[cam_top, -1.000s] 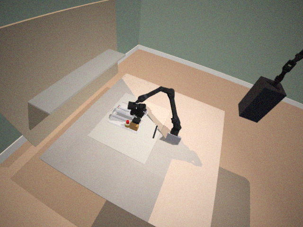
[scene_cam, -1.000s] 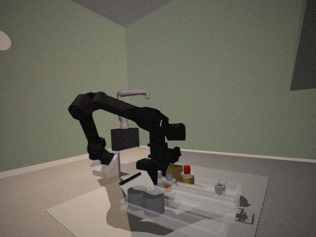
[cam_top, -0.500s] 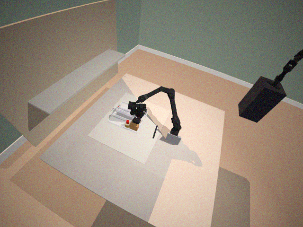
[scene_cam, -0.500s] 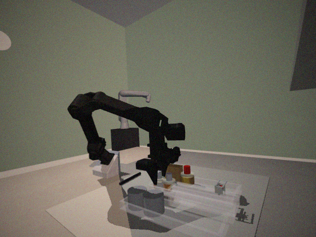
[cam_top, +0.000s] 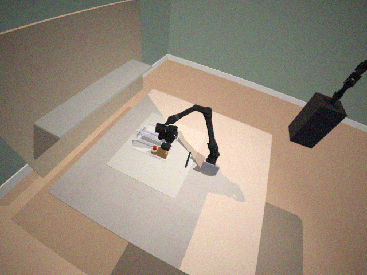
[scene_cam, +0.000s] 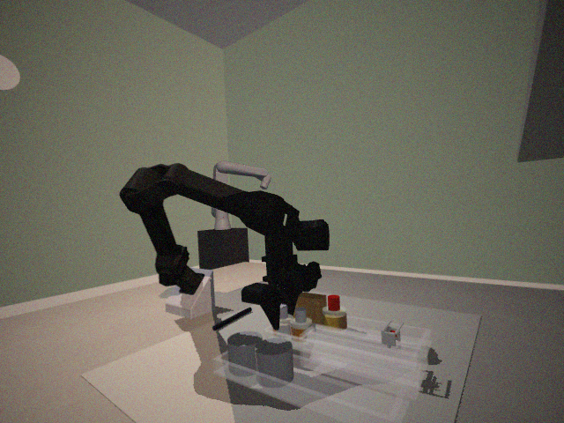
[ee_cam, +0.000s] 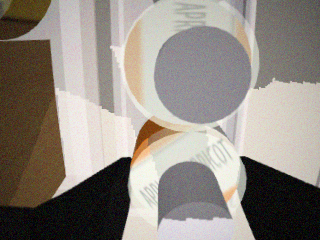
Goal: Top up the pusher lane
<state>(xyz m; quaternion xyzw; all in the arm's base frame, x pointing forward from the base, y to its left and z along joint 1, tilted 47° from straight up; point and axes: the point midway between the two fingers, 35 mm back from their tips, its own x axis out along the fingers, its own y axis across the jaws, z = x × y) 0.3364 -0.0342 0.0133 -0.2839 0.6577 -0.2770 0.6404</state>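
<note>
The brown box lies 80 mm to the left of my gripper tip, 10 mm ahead of it and 10 mm above it. Round my gripper tip: grey pusher plate (160 mm ahead, 30 mm to the right, 20 mm above); clear pusher lane (150 mm ahead, 20 mm to the right, 10 mm below); black stick (170 mm behind, 30 mm to the left, 20 mm below).
</note>
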